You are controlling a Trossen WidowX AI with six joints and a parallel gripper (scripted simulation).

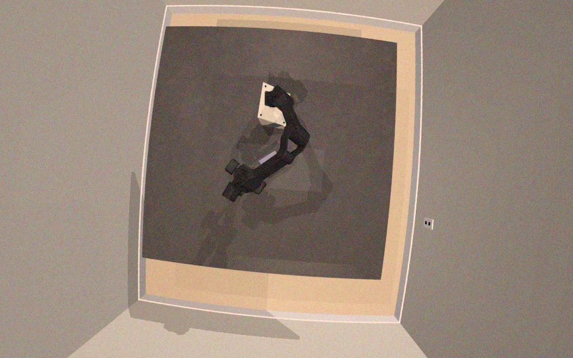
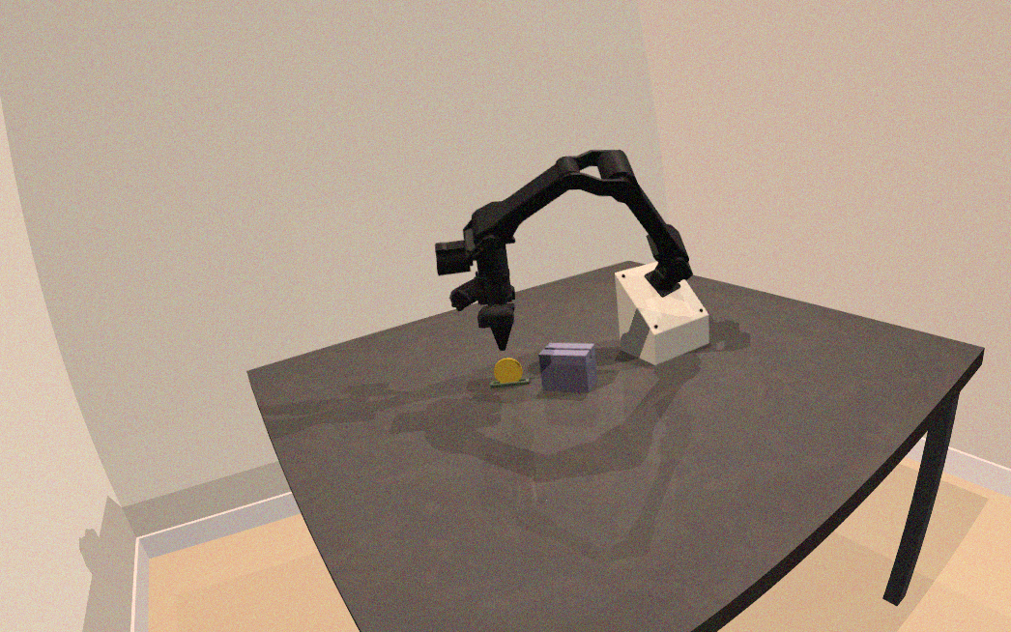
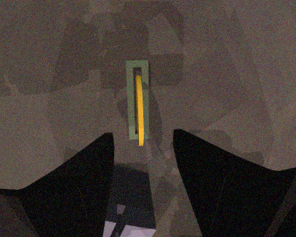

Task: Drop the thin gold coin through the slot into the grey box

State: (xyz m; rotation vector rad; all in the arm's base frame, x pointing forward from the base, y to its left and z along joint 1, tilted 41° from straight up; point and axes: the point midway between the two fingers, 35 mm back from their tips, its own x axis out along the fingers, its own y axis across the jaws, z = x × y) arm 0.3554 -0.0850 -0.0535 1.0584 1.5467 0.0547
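My gripper tip is now 5 cm above the gold coin.
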